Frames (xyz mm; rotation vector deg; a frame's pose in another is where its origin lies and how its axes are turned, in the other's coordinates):
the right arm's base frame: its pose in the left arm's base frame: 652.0 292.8 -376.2 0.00 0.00 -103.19
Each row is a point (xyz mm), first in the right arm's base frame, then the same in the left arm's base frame.
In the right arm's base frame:
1: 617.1 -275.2 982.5
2: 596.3 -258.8 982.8
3: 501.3 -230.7 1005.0
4: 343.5 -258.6 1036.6
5: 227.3 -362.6 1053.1
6: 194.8 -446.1 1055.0
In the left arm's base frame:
1: 243.2 -245.2 606.3
2: 264.0 -228.7 606.6
3: 313.0 -142.6 628.8
4: 321.8 17.4 660.4
5: 247.1 154.2 676.9
6: 173.2 204.9 678.8

